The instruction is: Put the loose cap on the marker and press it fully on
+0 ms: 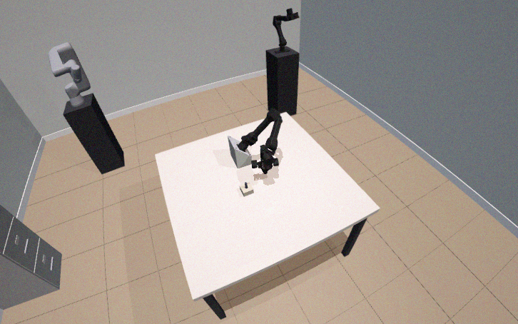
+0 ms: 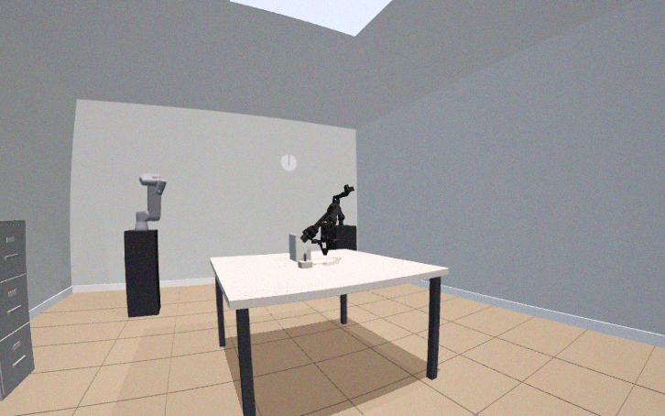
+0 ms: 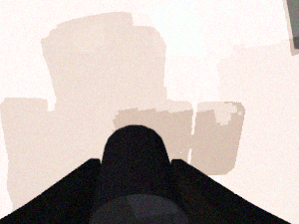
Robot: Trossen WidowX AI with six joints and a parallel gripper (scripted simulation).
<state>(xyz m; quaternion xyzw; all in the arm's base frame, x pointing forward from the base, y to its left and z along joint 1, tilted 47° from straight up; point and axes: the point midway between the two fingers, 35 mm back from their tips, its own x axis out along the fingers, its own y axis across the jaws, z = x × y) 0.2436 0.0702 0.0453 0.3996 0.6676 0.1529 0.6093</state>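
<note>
Right now the holder block is 4 cm ahead of my gripper tip, 17 cm to the right of it and 6 cm below it. From my gripper tip the other things lie so: dark cap 1 cm above.
</note>
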